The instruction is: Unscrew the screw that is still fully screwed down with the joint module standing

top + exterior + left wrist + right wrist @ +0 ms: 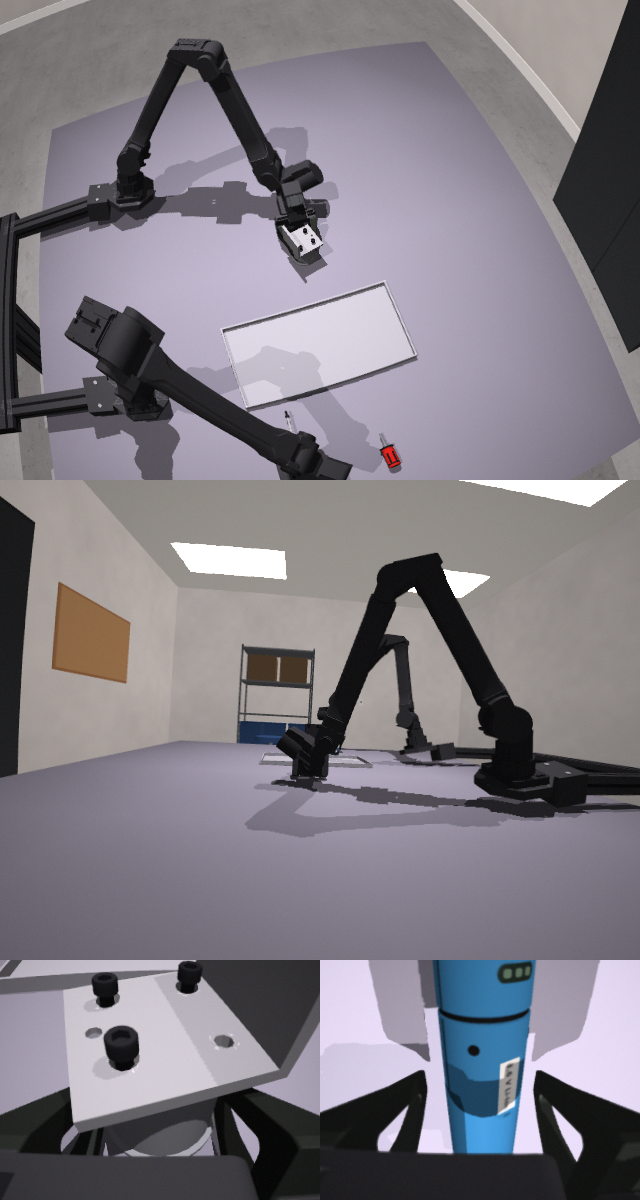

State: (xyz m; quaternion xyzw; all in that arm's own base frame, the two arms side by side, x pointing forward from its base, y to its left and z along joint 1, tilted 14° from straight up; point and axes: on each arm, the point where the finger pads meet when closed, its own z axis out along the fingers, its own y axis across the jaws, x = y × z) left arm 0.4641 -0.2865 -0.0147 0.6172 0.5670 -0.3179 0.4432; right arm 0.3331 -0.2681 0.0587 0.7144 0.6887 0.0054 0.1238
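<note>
Now: left hand 1 cm below the joint module body. The rest, counted from my left hand: white tray: 26 cm to the right, 2 cm below, 2 cm behind; then white bracket: 5 cm above; then red hand screwdriver: 57 cm to the right, 8 cm ahead, 1 cm below.
</note>
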